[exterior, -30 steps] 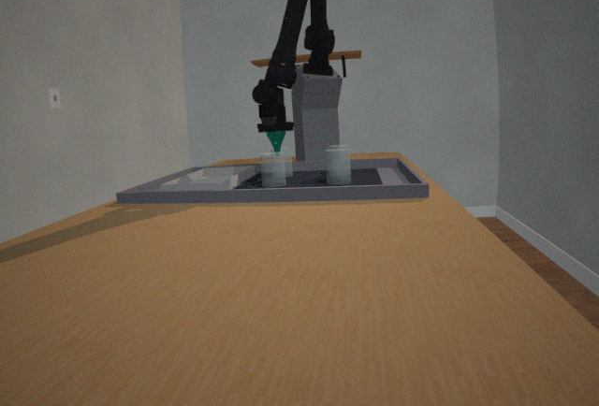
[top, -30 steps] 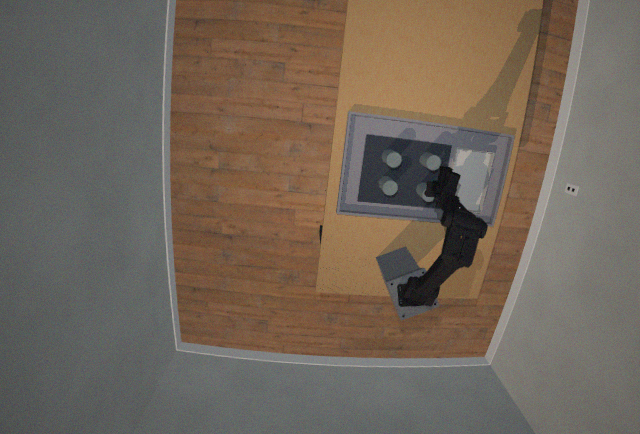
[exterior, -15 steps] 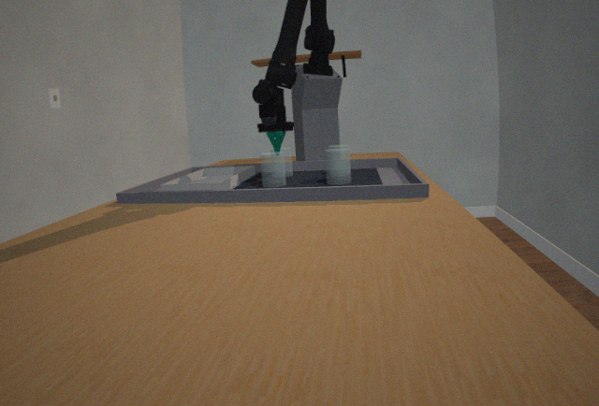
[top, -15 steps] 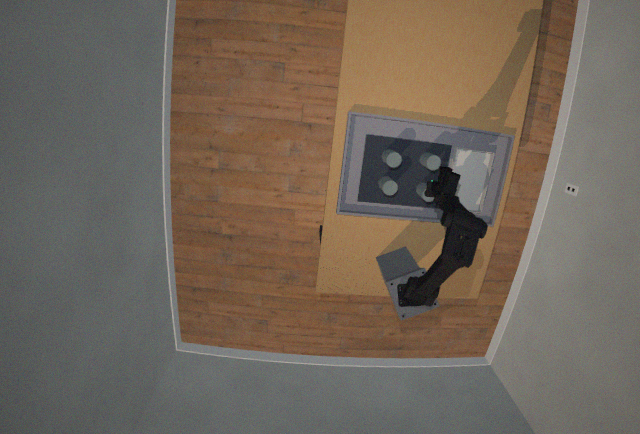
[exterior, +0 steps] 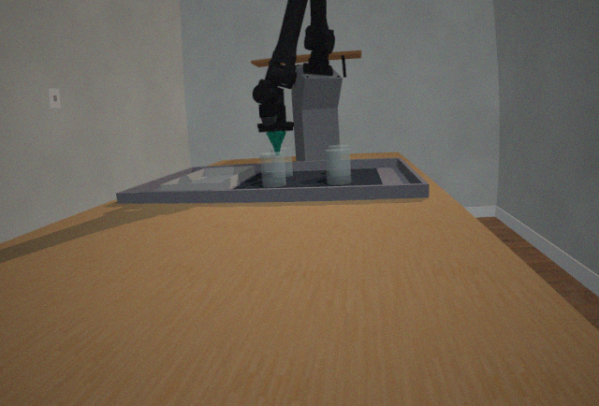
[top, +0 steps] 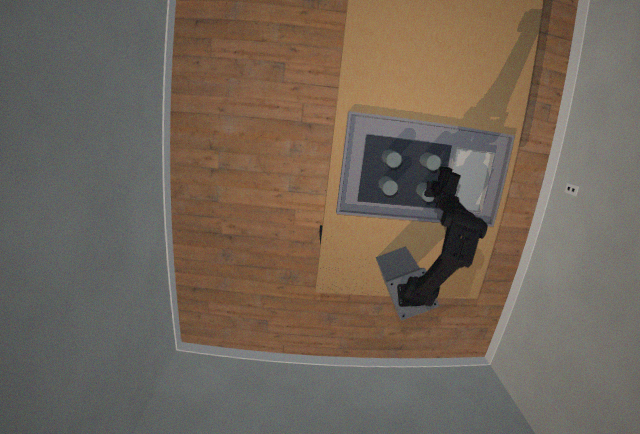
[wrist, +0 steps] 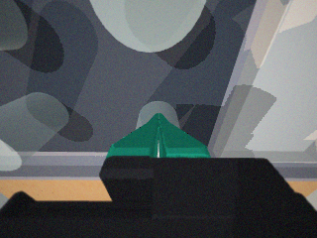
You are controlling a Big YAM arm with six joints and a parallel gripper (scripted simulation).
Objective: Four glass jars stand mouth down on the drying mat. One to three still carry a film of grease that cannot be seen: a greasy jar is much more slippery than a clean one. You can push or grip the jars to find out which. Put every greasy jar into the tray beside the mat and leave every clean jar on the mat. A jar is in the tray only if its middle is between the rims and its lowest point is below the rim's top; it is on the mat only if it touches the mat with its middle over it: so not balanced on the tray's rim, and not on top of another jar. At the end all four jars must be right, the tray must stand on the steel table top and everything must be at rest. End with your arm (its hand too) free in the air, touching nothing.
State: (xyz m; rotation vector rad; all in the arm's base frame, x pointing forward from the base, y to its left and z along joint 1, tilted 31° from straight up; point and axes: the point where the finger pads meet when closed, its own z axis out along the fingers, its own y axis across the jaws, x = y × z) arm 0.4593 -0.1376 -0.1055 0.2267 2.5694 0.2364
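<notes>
Now: the rimmed steel table top 40 mm ahead of my hand, 10 mm to the right of it and 80 mm below it. Also, from my hand: pale tray (10 mm behind, 220 mm to the right, 80 mm below); then dark drying mat (40 mm ahead, 100 mm to the left, 80 mm below).
</notes>
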